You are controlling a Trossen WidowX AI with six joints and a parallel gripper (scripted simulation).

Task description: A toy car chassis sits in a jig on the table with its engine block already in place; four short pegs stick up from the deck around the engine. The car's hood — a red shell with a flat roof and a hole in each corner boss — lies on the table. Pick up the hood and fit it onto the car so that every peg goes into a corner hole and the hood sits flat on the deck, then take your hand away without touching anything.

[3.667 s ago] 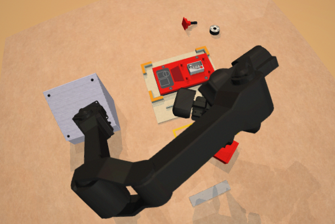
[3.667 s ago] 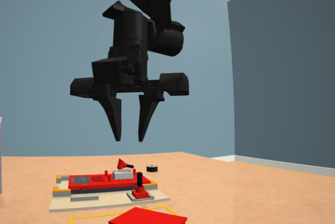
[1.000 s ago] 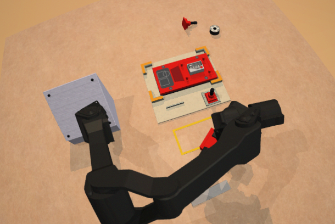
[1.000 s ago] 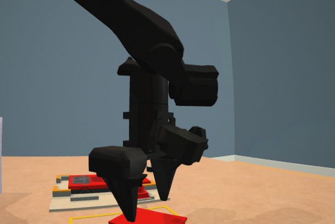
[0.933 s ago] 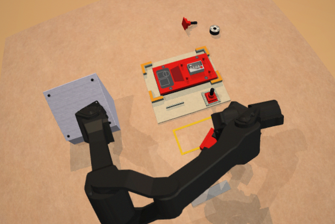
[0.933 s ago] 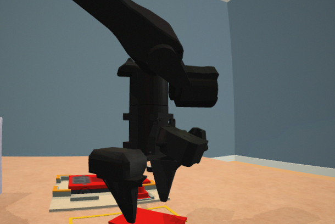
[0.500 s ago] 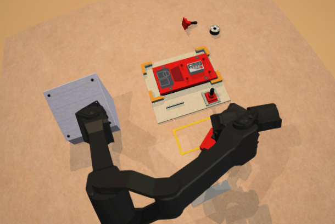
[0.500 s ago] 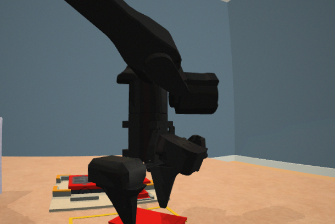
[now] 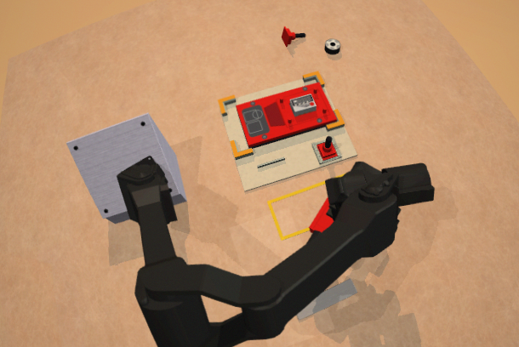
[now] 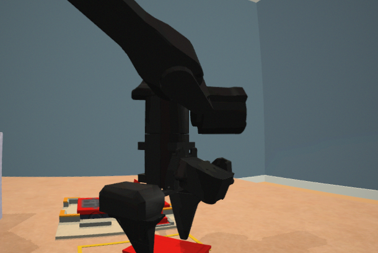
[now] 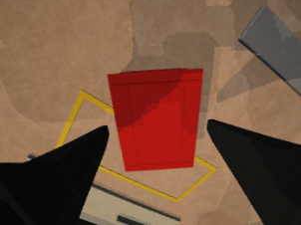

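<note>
The red hood lies 1 cm below my gripper tip. From my gripper tip the other things lie so: beige jig plate: 2 cm ahead, 26 cm to the left, 1 cm below; then black wheel: 23 cm ahead, 40 cm to the left, 1 cm below; then grey engine block: 7 cm ahead, 27 cm to the left.
</note>
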